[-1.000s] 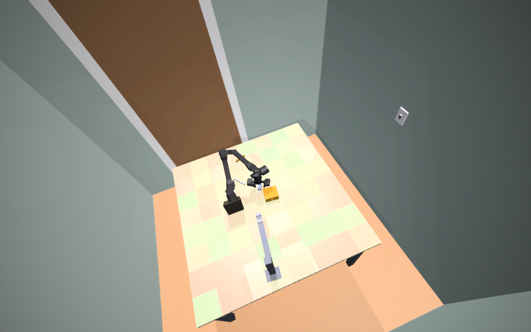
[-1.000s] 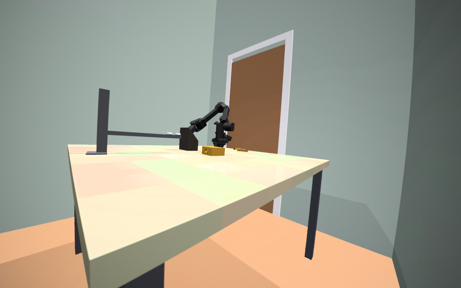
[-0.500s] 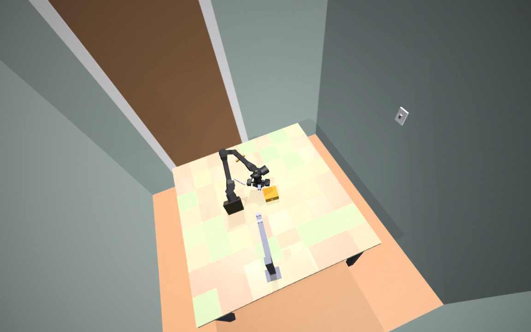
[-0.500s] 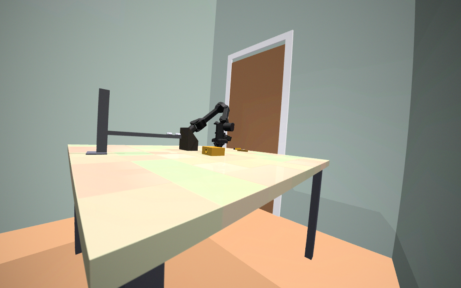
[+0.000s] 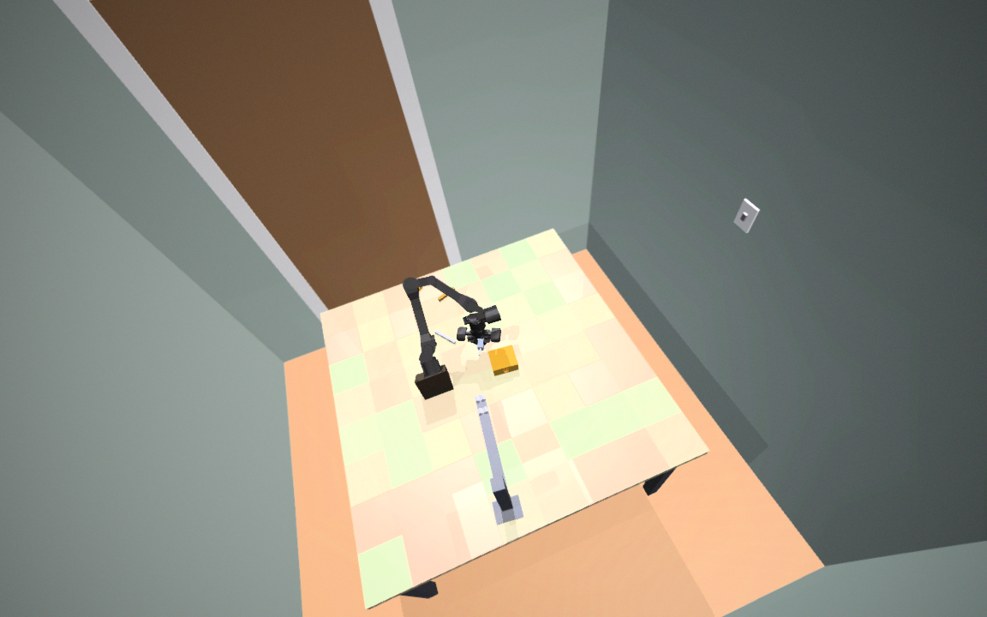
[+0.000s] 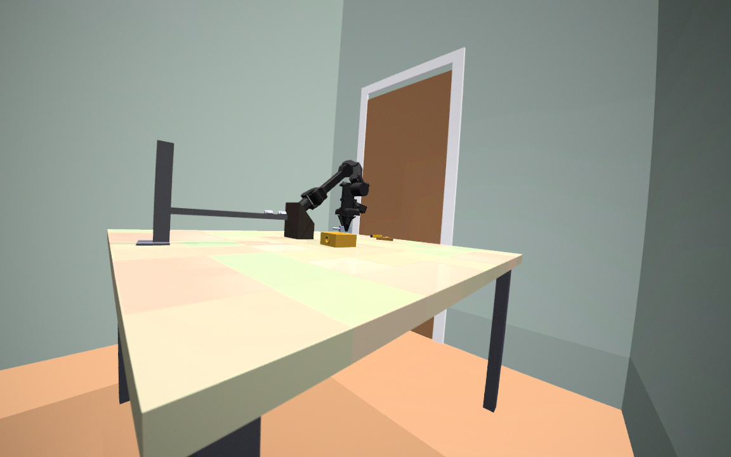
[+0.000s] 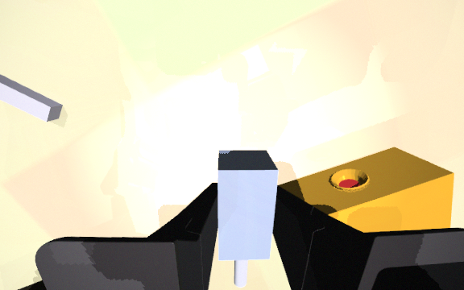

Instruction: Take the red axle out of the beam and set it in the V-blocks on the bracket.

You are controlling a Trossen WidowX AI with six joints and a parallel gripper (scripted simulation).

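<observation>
The beam lies 90 mm to the right of my gripper tip, 70 mm ahead of it and 30 mm below it. Round my gripper tip: thin grey bar: 150 mm behind, 130 mm to the left, 50 mm below; pale blue-white block: 20 mm to the right, 10 mm behind, 10 mm above.
</observation>
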